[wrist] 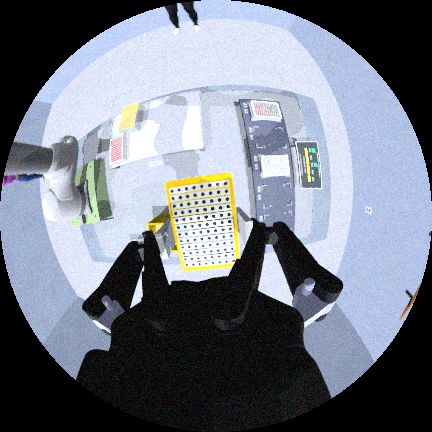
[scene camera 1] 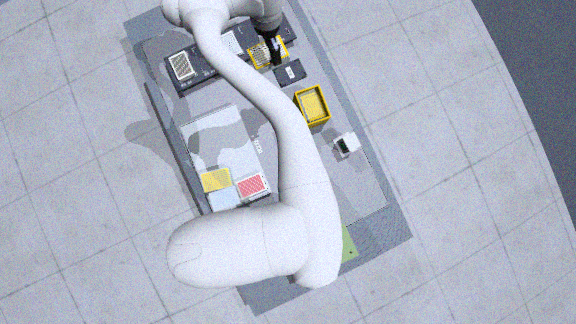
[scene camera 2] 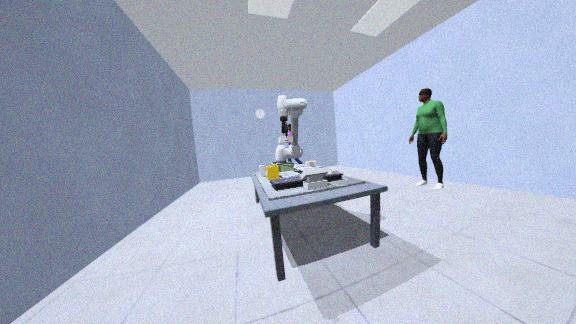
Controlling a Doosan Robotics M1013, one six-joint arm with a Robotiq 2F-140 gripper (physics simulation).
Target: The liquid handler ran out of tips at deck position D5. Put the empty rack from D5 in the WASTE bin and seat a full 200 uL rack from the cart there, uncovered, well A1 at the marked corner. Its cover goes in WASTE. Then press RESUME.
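Frame: origin at the arm's base, x back, y right, z up, level; metres.
Where they show: gripper, between the fingertips: (wrist: 205, 220) (scene camera 1: 268, 55) (scene camera 2: 285, 140); arm's base, origin of its link: (wrist: 80, 199) (scene camera 2: 281, 163).
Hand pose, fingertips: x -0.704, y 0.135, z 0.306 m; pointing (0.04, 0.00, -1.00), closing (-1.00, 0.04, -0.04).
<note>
Each offset is from my fingertips to the top centre of the thing. "spot": to the spot under its first point. Level surfaces: height alone.
My gripper (scene camera 1: 274, 56) (wrist: 205, 220) is shut on a yellow-rimmed rack @(dx +0.000, dy -0.001, dz +0.039 m) (scene camera 1: 259, 54) (wrist: 202, 215), held upright in the air, its dotted white top uncovered. In scene camera 1 the rack overlaps the front edge near the right end of the dark deck @(dz -0.349 m) (scene camera 1: 201, 65) (wrist: 274, 197); in the wrist view it is left of the deck. The D5 position is partly hidden by the arm and fingers. The yellow WASTE bin @(dx +0.184, dy +0.121, dz -0.270 m) (scene camera 1: 327, 111) (scene camera 2: 272, 172) holds a yellow rack or cover. A white box @(dx +0.413, dy +0.200, dz -0.275 m) (scene camera 1: 352, 142) with a dark green face stands beyond the bin. The marked corner cannot be made out.
A dark labelled pad @(spot: dx -0.029, dy +0.174, dz -0.396 m) (scene camera 1: 298, 69) lies between deck and bin. The white cart surface @(dz -0.344 m) (scene camera 1: 215, 120) (wrist: 192, 125) bears a yellow rack @(dx +0.281, dy -0.414, dz -0.271 m) (scene camera 1: 215, 180) (wrist: 130, 116) and a pink one @(dx +0.376, dy -0.294, dz -0.313 m) (scene camera 1: 251, 185) (wrist: 116, 150). A display @(spot: dx -0.414, dy -0.071, dz -0.282 m) (wrist: 309, 165) stands behind the deck. A person (scene camera 2: 430, 120) stands right.
</note>
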